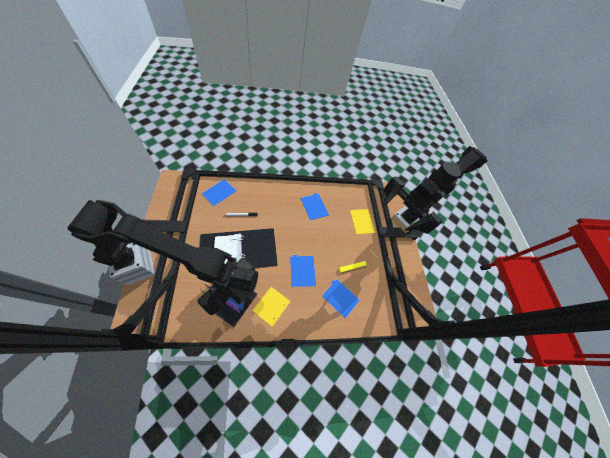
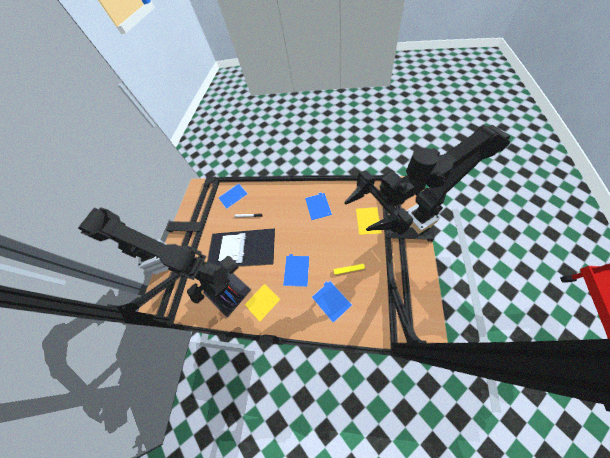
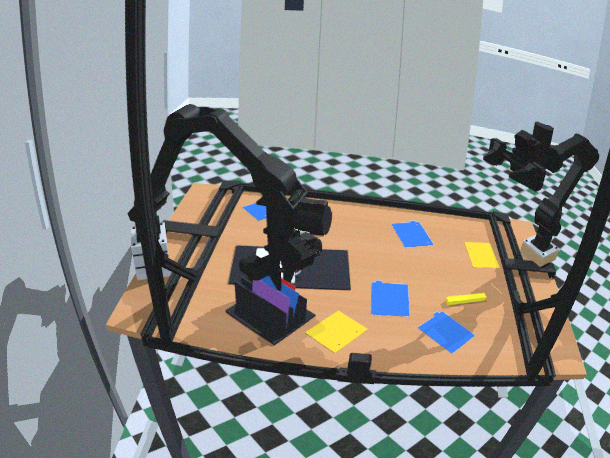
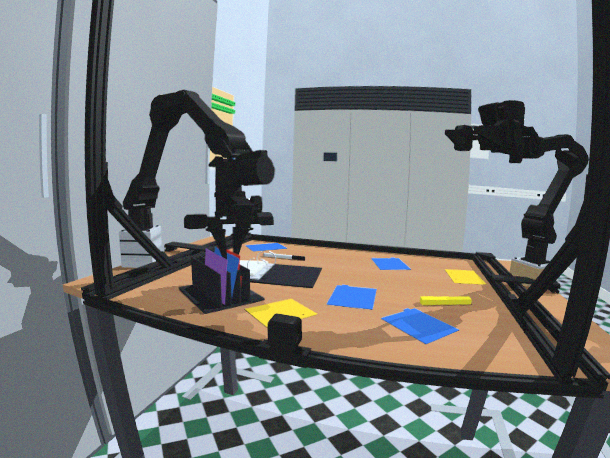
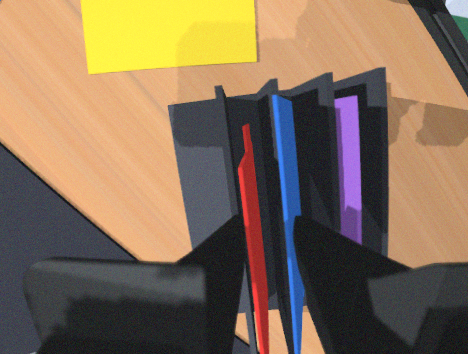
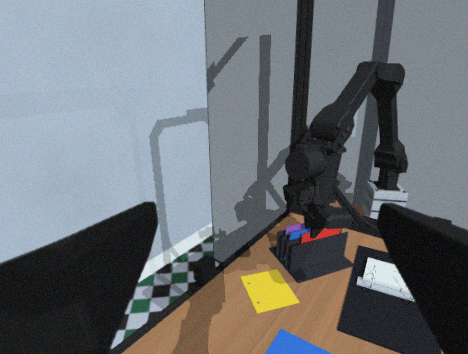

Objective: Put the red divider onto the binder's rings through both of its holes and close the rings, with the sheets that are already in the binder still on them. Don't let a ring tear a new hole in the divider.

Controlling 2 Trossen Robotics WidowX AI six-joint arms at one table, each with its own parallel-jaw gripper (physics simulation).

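Frame: origin at the left arm's base, x ahead, y left, z up, level; millimetres.
Seen in the pictures: left gripper, fingertip midpoint: (image 3: 283, 288) (image 4: 230, 260) (image 5: 268, 225) (image 6: 310, 235); right gripper, fingertip midpoint: (image 1: 394, 217) (image 2: 355, 216) (image 3: 496, 166) (image 4: 458, 130) (image 6: 267, 213); left arm's base, link origin: (image 1: 123, 258) (image 4: 140, 228) (image 6: 386, 186); right arm's base, link origin: (image 1: 409, 216) (image 2: 422, 214) (image 3: 541, 244) (image 4: 535, 260).
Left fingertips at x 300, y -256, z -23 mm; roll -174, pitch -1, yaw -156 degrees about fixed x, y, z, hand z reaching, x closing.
Offsets run from my left fingertips to a thing's top centre. "spot": to the spot under its first point.
The red divider @(8 mm back, 21 mm left, 16 mm up) (image 5: 251, 200) (image 6: 322, 234) stands upright in the black file holder @(29 mm back, 9 mm left, 7 mm down) (image 3: 255, 310) (image 5: 205, 170) (image 6: 320, 260). A blue divider @(spot: 5 mm ahead, 25 mm right, 0 mm up) (image 5: 287, 165) and a purple divider @(34 mm back, 12 mm right, 17 mm up) (image 5: 351, 150) (image 3: 272, 300) stand beside it. My left gripper (image 5: 268, 225) (image 4: 229, 250) points down over the holder, its fingers narrowly open, astride the upper edges of the red and blue dividers without gripping them. The black binder @(spot: 165 mm ahead, 154 mm left, 80 mm down) (image 1: 262, 245) (image 2: 260, 245) lies open, with white sheets @(24 mm ahead, 194 mm left, 67 mm down) (image 1: 226, 246) (image 6: 385, 271). Whether its rings are open I cannot tell. My right gripper (image 2: 357, 215) (image 6: 267, 213) is wide open and empty, raised at the right.
Yellow sheets @(103 mm ahead, 86 mm right, 81 mm down) (image 3: 336, 331) @(638 mm ahead, 81 mm left, 82 mm down) (image 3: 481, 255) and several blue sheets @(273 mm ahead, 10 mm right, 82 mm down) (image 3: 390, 299) @(358 mm ahead, 173 mm right, 82 mm down) (image 3: 446, 331) @(464 mm ahead, 246 mm left, 81 mm down) (image 3: 412, 234) lie flat on the table. A yellow bar @(470 mm ahead, 89 mm right, 70 mm down) (image 3: 466, 299) lies at the right, a pen @(139 mm ahead, 329 mm left, 70 mm down) (image 1: 241, 214) behind the binder. Black frame rails (image 3: 440, 379) border the table.
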